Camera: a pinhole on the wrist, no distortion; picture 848 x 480 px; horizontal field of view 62.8 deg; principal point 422.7 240.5 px. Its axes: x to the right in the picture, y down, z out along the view. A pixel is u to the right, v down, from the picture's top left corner.
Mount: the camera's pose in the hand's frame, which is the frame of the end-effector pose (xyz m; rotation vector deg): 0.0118 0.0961 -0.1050 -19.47 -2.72 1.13
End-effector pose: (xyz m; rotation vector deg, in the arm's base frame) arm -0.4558 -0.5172 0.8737 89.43 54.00 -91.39
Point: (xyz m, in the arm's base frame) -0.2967 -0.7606 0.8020
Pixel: 596 424
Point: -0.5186 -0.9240 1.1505
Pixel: 47 67
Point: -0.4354 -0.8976 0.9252
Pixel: 353 174
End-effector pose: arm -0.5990 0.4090 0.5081 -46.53 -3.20 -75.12
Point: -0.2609 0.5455 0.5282
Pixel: 430 370
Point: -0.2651 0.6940 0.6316
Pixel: 332 201
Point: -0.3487 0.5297 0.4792
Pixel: 333 357
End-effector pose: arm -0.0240 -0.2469 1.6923 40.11 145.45 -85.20
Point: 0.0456 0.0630 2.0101
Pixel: behind the camera
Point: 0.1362 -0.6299 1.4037
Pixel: 220 65
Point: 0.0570 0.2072 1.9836
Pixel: behind the camera
